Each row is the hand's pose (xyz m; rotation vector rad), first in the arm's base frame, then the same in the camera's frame.
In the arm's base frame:
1: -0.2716 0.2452 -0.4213 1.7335 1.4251 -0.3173
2: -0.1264 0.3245 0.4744 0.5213 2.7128 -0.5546
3: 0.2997 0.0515 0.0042 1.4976 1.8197 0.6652
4: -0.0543 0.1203 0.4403 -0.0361 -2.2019 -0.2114
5: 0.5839 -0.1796 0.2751 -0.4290 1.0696 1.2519
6: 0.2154 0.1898 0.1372 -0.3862 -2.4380 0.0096
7: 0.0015 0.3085 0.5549 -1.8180 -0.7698 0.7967
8: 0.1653 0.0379 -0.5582 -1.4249 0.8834 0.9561
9: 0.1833 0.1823 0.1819 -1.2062 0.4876 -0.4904
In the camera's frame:
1: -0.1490 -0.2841 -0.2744 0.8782 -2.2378 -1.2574
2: 0.3824 -0.0675 0.4329 2.4803 -1.0786 -1.3586
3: -0.2443 0.1845 0.2880 0.9560 -1.3110 -1.1441
4: 0.3127 0.1316 0.3730 2.5415 0.0566 0.1797
5: -0.2462 0.5565 0.5510 0.2308 0.5163 -2.1173
6: -0.0941 0.0687 0.3772 2.5824 -0.4295 -0.0583
7: 0.3499 0.0085 0.5604 1.3687 -2.1867 1.4632
8: -0.5485 0.0021 -0.1689 0.3039 1.5944 -2.3068
9: -0.0396 0.0778 0.3827 -0.0253 -0.6253 2.1406

